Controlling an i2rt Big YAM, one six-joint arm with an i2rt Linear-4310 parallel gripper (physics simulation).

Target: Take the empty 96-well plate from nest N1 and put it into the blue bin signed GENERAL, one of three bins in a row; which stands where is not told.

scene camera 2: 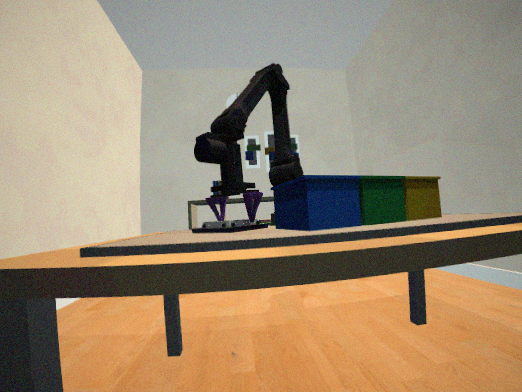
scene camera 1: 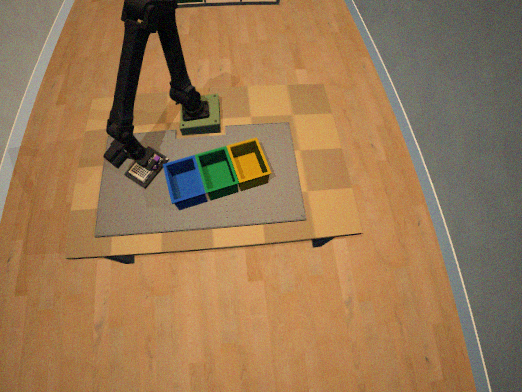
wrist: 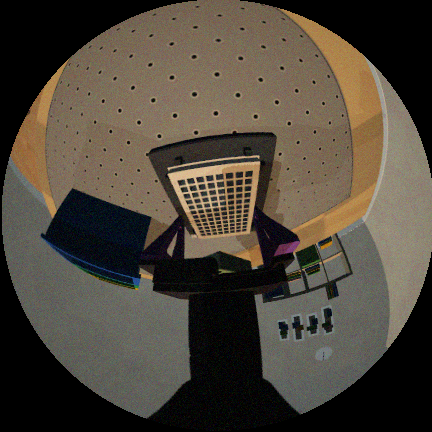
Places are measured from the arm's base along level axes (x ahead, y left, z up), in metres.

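Pixels of known places: gripper, fingertip midpoint: (scene camera 2: 236, 223) (scene camera 1: 148, 164) (wrist: 216, 213); arm's base, origin of the base link: (scene camera 1: 195, 112).
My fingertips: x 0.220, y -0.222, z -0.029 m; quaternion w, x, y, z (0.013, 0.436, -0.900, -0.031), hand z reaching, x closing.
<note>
Ahead of a thing's pixels: the offset from my fingertips to its top centre.
The pale 96-well plate @(0.008 m up, 0.006 m ahead, 0.012 m right) (scene camera 1: 140, 171) (wrist: 215, 200) lies flat in a dark nest @(0.004 m up, 0.005 m ahead, 0.012 m right) (scene camera 1: 145, 186) (scene camera 2: 230, 229) (wrist: 162, 159) on the grey mat. No label shows on the nest. My gripper (scene camera 1: 150, 162) (scene camera 2: 237, 220) (wrist: 216, 213) is open and points down, low over the nest. Its purple fingers stand apart, one at each long side of the plate, near the plate's end closest to the wrist. The blue bin @(0.082 m up, 0.107 m ahead, 0.290 m left) (scene camera 1: 186, 181) (scene camera 2: 330, 202) (wrist: 100, 225) stands beside the nest, at one end of the row. No sign on it is readable.
The green bin (scene camera 1: 218, 171) (scene camera 2: 382, 200) is in the middle of the row and the yellow bin (scene camera 1: 248, 164) (scene camera 2: 422, 199) at the far end. The arm's green base block (scene camera 1: 200, 126) stands behind the bins. A shelf unit shows beyond the table in the wrist view.
</note>
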